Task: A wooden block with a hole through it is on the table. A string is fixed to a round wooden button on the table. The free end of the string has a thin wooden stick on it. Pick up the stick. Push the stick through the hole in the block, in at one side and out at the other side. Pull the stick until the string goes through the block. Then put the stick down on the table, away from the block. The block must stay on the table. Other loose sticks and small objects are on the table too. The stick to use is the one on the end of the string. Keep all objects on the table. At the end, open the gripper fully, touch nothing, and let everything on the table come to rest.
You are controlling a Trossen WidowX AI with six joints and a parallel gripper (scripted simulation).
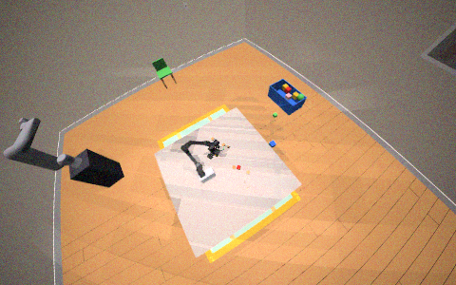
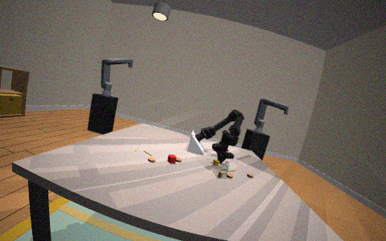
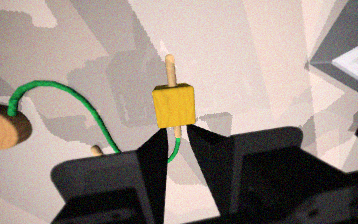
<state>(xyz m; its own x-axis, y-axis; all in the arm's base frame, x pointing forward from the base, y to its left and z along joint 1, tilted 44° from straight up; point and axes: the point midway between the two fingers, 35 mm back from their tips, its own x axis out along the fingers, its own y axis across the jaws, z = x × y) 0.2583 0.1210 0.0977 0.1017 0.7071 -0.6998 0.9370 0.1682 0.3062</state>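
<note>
Now: gripper tip 10 mm to the left of the thin wooden stick. The rest, counted from my gripper tip: short wooden cylinder 180 mm ahead, 30 mm to the right; round wooden button 160 mm ahead, 30 mm to the left, 10 mm below; yellow wooden block 10 mm ahead, 30 mm to the right.
</note>
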